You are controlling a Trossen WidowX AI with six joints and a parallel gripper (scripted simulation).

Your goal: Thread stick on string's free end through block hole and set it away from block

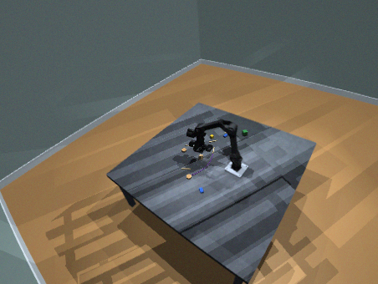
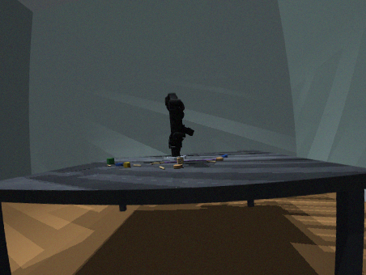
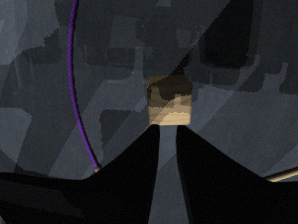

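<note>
The wooden block lies 5 cm below my gripper tip. The rest, counted from my gripper tip: yellow piece 10 cm ahead, 26 cm to the right, 5 cm below; then round wooden button 6 cm behind, 21 cm to the left, 5 cm below; then thin wooden stick 3 cm behind, 12 cm to the right, 6 cm below.
</note>
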